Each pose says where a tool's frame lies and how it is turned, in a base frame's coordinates. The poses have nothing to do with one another.
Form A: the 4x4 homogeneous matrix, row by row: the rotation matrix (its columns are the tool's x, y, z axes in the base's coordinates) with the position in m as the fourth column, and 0 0 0 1 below. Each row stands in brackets.
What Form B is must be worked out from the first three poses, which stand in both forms.
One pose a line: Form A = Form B
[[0.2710, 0.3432, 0.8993, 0.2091], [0.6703, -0.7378, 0.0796, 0.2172], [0.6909, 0.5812, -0.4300, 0.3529], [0, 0, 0, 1]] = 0.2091, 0.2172, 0.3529; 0.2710, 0.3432, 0.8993; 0.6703, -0.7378, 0.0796; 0.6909, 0.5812, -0.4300
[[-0.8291, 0.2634, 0.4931, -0.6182], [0.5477, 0.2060, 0.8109, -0.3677], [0.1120, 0.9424, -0.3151, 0.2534], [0, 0, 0, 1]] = -0.6182, -0.3677, 0.2534; -0.8291, 0.2634, 0.4931; 0.5477, 0.2060, 0.8109; 0.1120, 0.9424, -0.3151
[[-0.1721, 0.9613, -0.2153, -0.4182], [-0.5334, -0.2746, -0.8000, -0.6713], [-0.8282, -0.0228, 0.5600, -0.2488], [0, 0, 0, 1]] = -0.4182, -0.6713, -0.2488; -0.1721, 0.9613, -0.2153; -0.5334, -0.2746, -0.8000; -0.8282, -0.0228, 0.5600
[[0.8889, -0.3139, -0.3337, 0.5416], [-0.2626, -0.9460, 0.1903, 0.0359], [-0.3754, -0.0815, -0.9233, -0.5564], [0, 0, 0, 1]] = 0.5416, 0.0359, -0.5564; 0.8889, -0.3139, -0.3337; -0.2626, -0.9460, 0.1903; -0.3754, -0.0815, -0.9233
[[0.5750, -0.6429, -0.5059, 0.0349], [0.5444, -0.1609, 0.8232, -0.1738], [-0.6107, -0.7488, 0.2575, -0.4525], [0, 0, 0, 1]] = 0.0349, -0.1738, -0.4525; 0.5750, -0.6429, -0.5059; 0.5444, -0.1609, 0.8232; -0.6107, -0.7488, 0.2575
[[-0.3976, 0.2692, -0.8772, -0.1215], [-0.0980, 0.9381, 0.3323, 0.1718], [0.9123, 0.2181, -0.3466, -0.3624], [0, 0, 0, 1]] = -0.1215, 0.1718, -0.3624; -0.3976, 0.2692, -0.8772; -0.0980, 0.9381, 0.3323; 0.9123, 0.2181, -0.3466
